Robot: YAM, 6 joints.
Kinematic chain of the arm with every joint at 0, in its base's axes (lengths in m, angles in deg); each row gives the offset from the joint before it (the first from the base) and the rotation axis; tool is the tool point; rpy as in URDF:
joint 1: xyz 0 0 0.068 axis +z
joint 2: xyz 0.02 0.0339 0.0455 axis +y
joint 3: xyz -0.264 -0.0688 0 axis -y
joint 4: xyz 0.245 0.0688 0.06 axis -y
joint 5: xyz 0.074 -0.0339 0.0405 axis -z
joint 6: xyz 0.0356 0 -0.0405 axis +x
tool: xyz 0 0 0 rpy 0 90 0
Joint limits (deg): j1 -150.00..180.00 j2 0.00..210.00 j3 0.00..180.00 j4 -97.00..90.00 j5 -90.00..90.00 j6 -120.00..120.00
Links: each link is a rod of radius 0.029 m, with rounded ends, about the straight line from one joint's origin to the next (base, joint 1, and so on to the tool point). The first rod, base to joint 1, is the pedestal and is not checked.
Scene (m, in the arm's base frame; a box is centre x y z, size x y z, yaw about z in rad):
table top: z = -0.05
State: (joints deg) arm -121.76 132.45 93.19 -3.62 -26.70 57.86
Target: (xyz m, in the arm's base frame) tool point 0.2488 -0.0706 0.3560
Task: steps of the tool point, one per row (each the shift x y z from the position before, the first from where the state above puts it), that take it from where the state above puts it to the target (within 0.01 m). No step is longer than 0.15 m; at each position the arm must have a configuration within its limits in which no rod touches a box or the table.
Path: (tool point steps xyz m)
1: 0.1241 -0.0276 0.0498
2: 0.1219 0.0112 0.0448
3: 0.1072 0.0456 0.0395
4: 0.0828 0.0719 0.0334
5: 0.0525 0.0877 0.0269
6: 0.0205 0.0918 0.0203
7: -0.0088 0.0852 0.0136

